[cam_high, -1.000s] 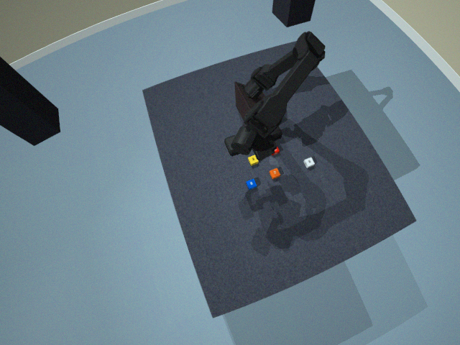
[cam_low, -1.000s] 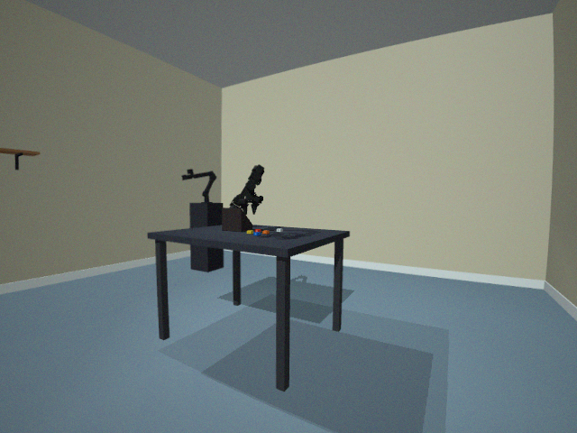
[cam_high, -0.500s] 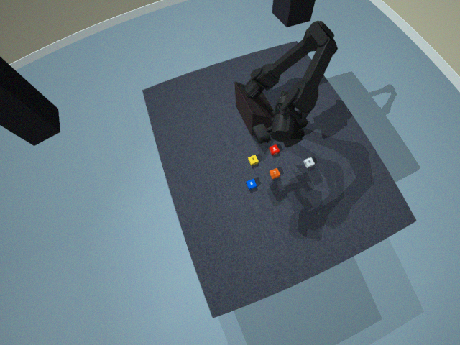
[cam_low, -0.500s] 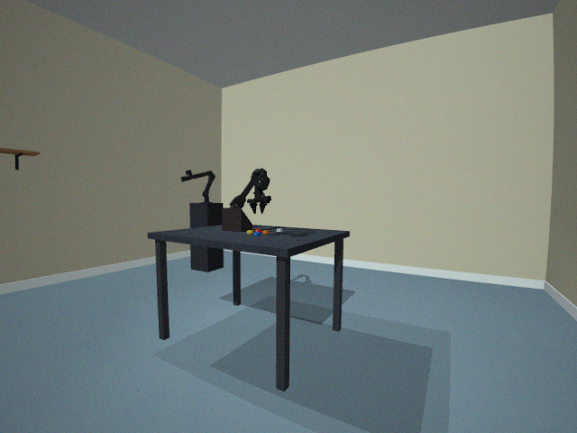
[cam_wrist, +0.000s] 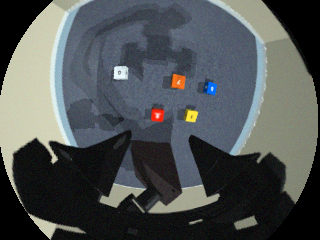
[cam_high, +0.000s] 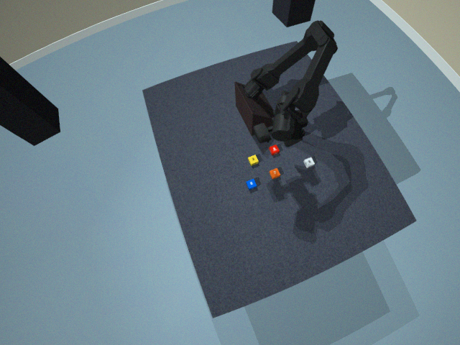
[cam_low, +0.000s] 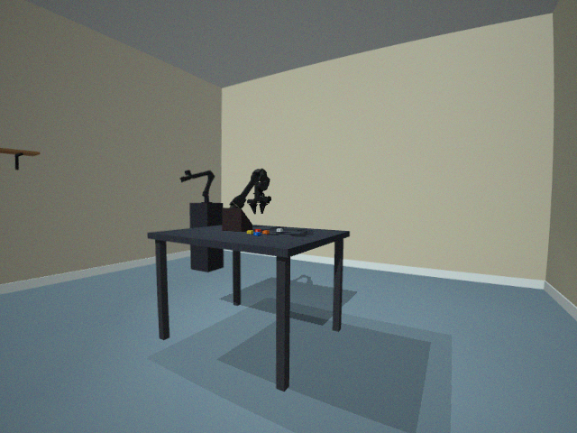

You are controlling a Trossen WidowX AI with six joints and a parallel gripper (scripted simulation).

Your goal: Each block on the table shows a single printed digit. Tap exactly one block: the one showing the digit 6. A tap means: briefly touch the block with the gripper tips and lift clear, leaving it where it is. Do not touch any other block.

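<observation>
Right now the red block is 10 mm behind my gripper tip and 120 mm below it. The rest, counted from my gripper tip: white block (110 mm ahead, 110 mm to the left, 120 mm below); then yellow block (100 mm to the right, 120 mm below); then orange block (90 mm ahead, 50 mm to the right, 120 mm below).
</observation>
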